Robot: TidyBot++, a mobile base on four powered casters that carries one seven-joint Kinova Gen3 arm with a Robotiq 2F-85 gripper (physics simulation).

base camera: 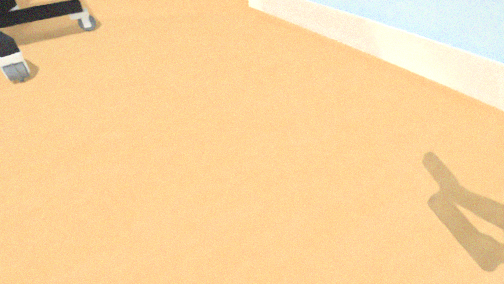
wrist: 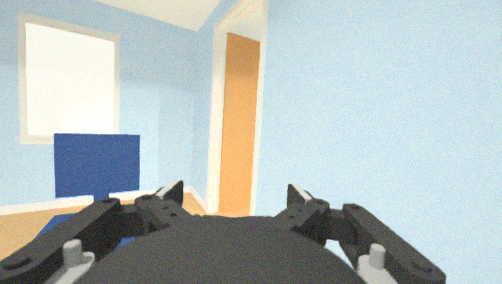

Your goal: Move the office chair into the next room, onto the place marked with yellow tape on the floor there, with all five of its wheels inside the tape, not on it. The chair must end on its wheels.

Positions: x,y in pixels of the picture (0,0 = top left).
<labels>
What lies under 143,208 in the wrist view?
The gripper.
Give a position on a window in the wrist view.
68,75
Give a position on an office chair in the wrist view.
At 85,164
</labels>
